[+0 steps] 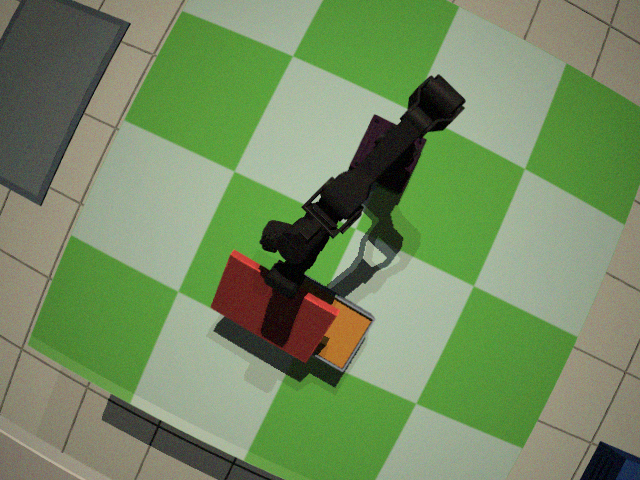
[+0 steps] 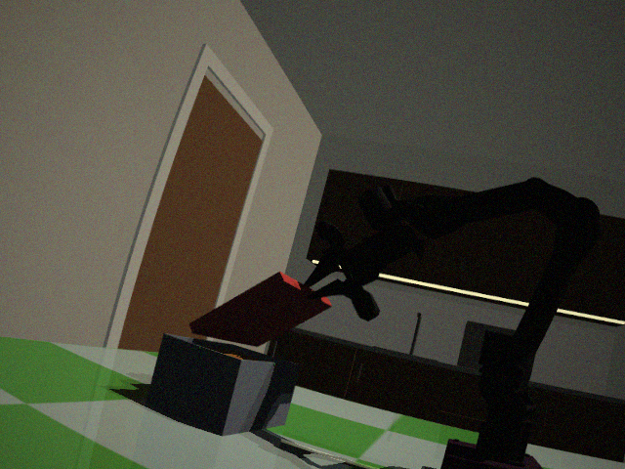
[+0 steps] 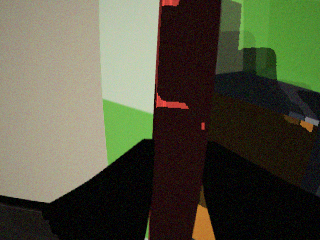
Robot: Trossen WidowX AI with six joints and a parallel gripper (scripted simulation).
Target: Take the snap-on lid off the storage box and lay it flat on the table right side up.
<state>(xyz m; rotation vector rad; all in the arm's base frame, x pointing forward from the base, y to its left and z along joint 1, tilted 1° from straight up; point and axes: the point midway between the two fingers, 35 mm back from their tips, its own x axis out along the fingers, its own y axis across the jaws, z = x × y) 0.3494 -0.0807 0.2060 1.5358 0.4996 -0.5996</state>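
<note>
Right now my gripper tip is 60 mm short of the flat red lid and 50 mm above it. The rest, counted from my gripper tip: grey storage box: 50 mm ahead, 110 mm to the left, 180 mm below.
</note>
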